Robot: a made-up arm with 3 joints. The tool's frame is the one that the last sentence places.
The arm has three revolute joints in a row. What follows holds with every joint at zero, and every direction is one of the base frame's. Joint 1 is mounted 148.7 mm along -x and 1.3 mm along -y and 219.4 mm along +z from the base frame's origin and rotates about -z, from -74.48 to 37.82 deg. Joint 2 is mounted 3.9 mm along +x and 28.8 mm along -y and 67.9 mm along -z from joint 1 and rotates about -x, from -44.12 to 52.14 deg. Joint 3 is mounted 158.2 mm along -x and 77.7 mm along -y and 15.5 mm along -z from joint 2 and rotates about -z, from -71.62 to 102.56 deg. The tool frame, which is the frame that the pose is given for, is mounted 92.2 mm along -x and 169.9 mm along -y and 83.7 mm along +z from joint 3; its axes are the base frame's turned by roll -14.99, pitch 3.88 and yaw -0.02 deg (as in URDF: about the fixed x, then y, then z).
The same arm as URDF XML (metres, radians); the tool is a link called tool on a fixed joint. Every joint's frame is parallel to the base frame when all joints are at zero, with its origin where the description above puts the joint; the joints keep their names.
<robot name="arm">
  <joint name="joint 1" type="revolute">
    <parent link="base"/>
    <child link="link1"/>
    <origin xyz="-0.1487 -0.0013 0.2194" rpy="0.0000 0.0000 0.0000"/>
    <axis xyz="0 0 -1"/>
    <limit lower="-1.2999" upper="0.6601"/>
  </joint>
  <joint name="joint 2" type="revolute">
    <parent link="link1"/>
    <child link="link2"/>
    <origin xyz="0.0039 -0.0288 -0.0679" rpy="0.0000 0.0000 0.0000"/>
    <axis xyz="-1 0 0"/>
    <limit lower="-0.7700" upper="0.9100"/>
  </joint>
  <joint name="joint 3" type="revolute">
    <parent link="link2"/>
    <child link="link3"/>
    <origin xyz="-0.1582 -0.0777 -0.0155" rpy="0.0000 0.0000 0.0000"/>
    <axis xyz="0 0 -1"/>
    <limit lower="-1.2500" upper="1.7900"/>
  </joint>
  <joint name="tool_joint" type="fixed">
    <parent link="link3"/>
    <child link="tool"/>
    <origin xyz="-0.0922 -0.1699 0.0837" rpy="-0.2616 0.0677 -0.0003"/>
  </joint>
  <link name="base"/>
  <link name="link1"/>
  <link name="link2"/>
  <link name="link3"/>
  <link name="tool"/>
</robot>

